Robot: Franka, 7 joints.
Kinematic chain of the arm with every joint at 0, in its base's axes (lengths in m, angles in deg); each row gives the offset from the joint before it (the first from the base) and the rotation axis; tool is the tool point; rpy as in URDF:
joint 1: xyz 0 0 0.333 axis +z
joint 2: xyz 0 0 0 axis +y
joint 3: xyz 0 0 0.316 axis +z
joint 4: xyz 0.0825 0 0 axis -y
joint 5: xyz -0.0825 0 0.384 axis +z
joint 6: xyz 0 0 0 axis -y
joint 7: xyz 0.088 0 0 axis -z
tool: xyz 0 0 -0.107 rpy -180 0 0
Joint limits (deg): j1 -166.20..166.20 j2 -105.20..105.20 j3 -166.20..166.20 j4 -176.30..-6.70 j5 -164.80..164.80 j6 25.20..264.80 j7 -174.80..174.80
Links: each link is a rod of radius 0.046 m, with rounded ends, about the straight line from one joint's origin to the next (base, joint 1, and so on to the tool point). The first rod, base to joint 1, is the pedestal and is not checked.
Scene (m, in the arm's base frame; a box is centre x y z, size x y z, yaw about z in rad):
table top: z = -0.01
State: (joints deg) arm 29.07 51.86 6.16 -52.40 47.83 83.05 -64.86
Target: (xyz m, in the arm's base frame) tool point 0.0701 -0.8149 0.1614
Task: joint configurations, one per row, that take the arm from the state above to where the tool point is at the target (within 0.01 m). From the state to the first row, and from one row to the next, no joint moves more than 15 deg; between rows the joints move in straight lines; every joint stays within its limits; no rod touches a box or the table.
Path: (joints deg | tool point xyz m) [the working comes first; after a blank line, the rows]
Joints at the target: 100.85 -105.20 28.11 -6.70 67.17 116.48 -64.86
Straight joint move there: clear.

1: 35.60 37.58 8.16 -48.25 49.59 86.09 -64.86 | 0.4910 0.5298 0.5863
2: 42.12 23.30 10.15 -44.09 51.35 89.13 -64.86 | 0.3493 0.5229 0.7935
3: 48.65 9.03 12.15 -39.94 53.10 92.17 -64.86 | 0.1785 0.4441 0.9640
4: 55.17 -5.25 14.14 -35.78 54.86 95.21 -64.86 | 0.0073 0.2941 1.0802
5: 61.70 -19.53 16.14 -31.63 56.62 98.25 -64.86 | -0.1365 0.0867 1.1292
6: 68.22 -33.81 18.13 -27.47 58.38 101.29 -64.86 | -0.2307 -0.1540 1.1051
7: 74.75 -48.09 20.13 -23.32 60.14 104.33 -64.86 | -0.2630 -0.3966 1.0090
8: 81.27 -62.37 22.12 -19.16 61.90 107.36 -64.86 | -0.2332 -0.6083 0.8495
9: 87.80 -76.64 24.12 -15.01 63.65 110.40 -64.86 | -0.1529 -0.7600 0.6416
10: 94.32 -90.92 26.11 -10.85 65.41 113.44 -64.86 | -0.0431 -0.8317 0.4047
11: 100.85 -105.20 28.11 -6.70 67.17 116.48 -64.86 | 0.0701 -0.8149 0.1614

